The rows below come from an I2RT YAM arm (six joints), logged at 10 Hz.
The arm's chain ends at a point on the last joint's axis. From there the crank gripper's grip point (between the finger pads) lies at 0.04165 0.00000 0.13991 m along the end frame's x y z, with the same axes.
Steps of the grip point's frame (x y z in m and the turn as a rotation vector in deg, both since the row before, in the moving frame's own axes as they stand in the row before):
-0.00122 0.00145 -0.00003 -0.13 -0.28 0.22
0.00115 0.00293 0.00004 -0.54 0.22 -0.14
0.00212 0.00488 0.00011 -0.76 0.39 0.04
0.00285 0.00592 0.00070 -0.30 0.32 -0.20
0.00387 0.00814 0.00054 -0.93 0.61 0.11
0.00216 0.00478 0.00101 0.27 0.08 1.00
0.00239 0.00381 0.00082 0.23 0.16 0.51
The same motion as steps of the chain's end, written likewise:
-0.00053 0.00097 -0.00023 -0.13 -0.28 0.22
0.00061 0.00171 0.00021 -0.54 0.22 -0.14
0.00117 0.00300 0.00041 -0.76 0.39 0.04
0.00207 0.00533 0.00094 -0.30 0.32 -0.20
0.00239 0.00579 0.00101 -0.93 0.61 0.11
0.00197 0.00471 0.00107 0.27 0.08 1.00
0.00200 0.00400 0.00094 0.23 0.16 0.51

